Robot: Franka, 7 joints.
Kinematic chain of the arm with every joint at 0, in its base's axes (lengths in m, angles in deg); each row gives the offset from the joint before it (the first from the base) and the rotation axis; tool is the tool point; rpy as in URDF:
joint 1: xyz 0 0 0.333 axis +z
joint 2: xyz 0 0 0 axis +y
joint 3: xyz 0 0 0.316 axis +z
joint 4: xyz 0.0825 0 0 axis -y
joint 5: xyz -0.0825 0 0.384 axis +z
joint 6: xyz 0 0 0 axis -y
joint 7: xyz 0.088 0 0 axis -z
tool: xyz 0 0 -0.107 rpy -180 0 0
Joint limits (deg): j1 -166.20..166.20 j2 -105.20..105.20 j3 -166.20..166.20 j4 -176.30..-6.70 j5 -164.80..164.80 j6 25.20..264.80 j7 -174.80..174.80
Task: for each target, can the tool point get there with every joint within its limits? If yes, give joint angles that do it. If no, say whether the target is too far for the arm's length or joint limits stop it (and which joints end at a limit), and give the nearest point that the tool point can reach.
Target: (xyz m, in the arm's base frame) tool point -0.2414 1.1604 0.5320
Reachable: no: too far | nearest point -0.1723 0.8283 0.4751 | short by 0.344 m
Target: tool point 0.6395 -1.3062 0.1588
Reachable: no: too far | nearest point 0.3746 -0.7650 0.2310 | short by 0.607 m
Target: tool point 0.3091 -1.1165 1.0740
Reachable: no: too far | nearest point 0.1928 -0.6965 0.7953 | short by 0.517 m
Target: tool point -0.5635 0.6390 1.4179
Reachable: no: too far | nearest point -0.3504 0.3974 1.0077 | short by 0.522 m
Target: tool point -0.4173 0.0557 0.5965
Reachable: yes | joints 63.16 64.62 127.77 -137.13 -73.10 136.97 -45.99
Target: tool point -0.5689 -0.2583 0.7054
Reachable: yes | joints -13.09 -56.74 -94.55 -39.83 31.40 65.82 19.18
